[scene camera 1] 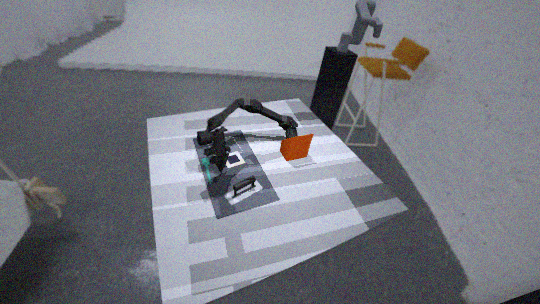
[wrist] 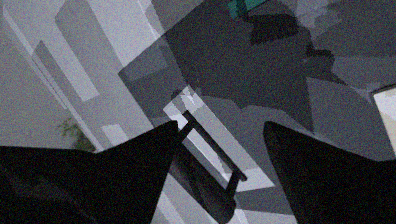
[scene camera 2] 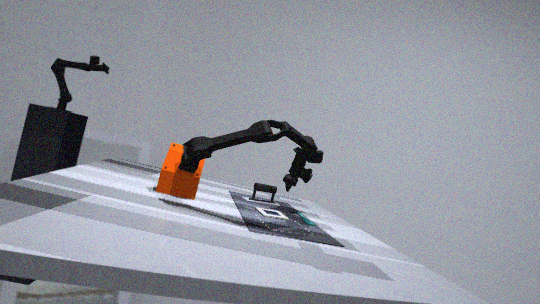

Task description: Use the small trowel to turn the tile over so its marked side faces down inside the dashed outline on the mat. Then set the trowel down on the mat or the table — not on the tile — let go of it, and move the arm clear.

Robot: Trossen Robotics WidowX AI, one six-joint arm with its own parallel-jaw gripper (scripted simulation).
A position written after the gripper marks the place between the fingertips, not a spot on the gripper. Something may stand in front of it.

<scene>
The gripper [wrist: 220, 127] is open, holding nothing. Further things: a dark mat [scene camera 1: 223, 182].
The dark mat also shows in scene camera 2 [scene camera 2: 246, 208].
</scene>
